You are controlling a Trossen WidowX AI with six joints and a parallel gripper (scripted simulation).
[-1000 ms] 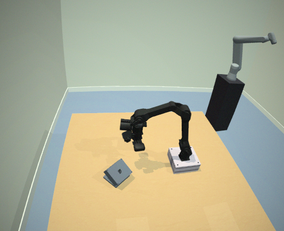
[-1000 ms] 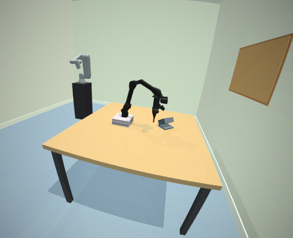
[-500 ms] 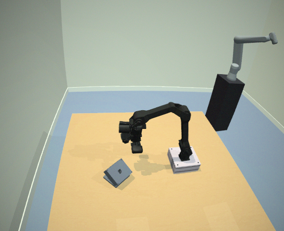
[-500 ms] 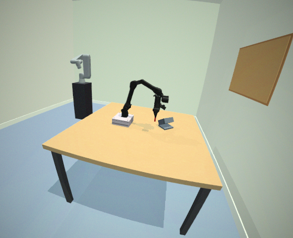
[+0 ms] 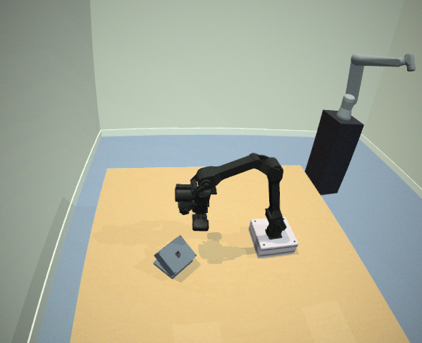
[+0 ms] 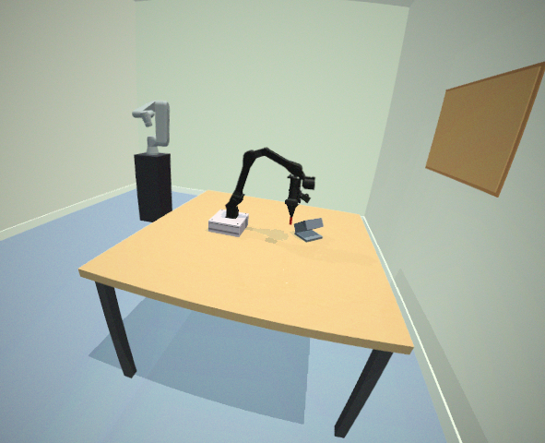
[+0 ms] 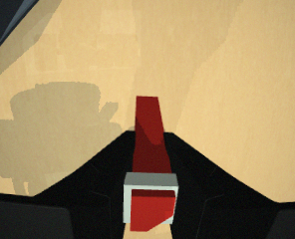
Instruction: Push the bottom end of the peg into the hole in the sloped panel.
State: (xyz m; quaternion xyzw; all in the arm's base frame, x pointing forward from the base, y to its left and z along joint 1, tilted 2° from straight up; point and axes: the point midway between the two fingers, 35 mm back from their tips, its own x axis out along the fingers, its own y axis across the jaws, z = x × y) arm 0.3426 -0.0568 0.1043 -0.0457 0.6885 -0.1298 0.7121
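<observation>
Now: gripper tip 110 mm short of the grey sloped panel, 110 mm to the right of it and 80 mm above it. Round my gripper tip: red peg 20 mm above.
</observation>
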